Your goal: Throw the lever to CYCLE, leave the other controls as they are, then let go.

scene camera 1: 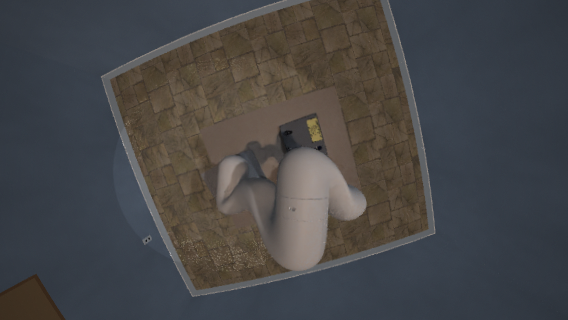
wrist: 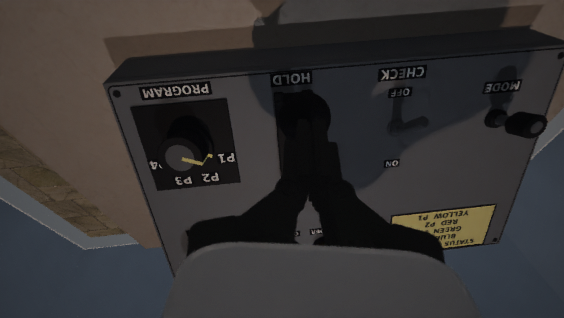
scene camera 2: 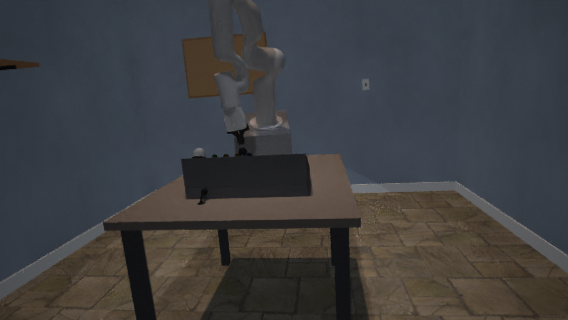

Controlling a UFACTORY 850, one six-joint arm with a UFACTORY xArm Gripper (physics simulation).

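Note:
The control panel [scene camera 1: 299,125] [scene camera 2: 245,177] [wrist: 360,192] is a grey box with the lever's slot between the labels HOLD and CYCLE. The lever's round black knob [scene camera 2: 242,151] [wrist: 304,102] is near the HOLD end in the wrist view. My gripper [scene camera 2: 241,141] [wrist: 308,136] is shut and empty. Its fingertips overlap the knob in the wrist view and show just above it in scene camera 2; contact cannot be told. The fingers hide most of the slot and the CYCLE label. In scene camera 1 the arm hides the gripper and lever.
The PROGRAM dial [wrist: 177,155] is on one side of the lever; the CHECK toggle [wrist: 415,122] and MODE knob [wrist: 526,125] are on the other. A yellow status label [scene camera 1: 314,130] [wrist: 452,225] is on the panel. A white dome [scene camera 2: 199,152] rises behind the panel's edge. The table [scene camera 2: 165,205] carries the panel.

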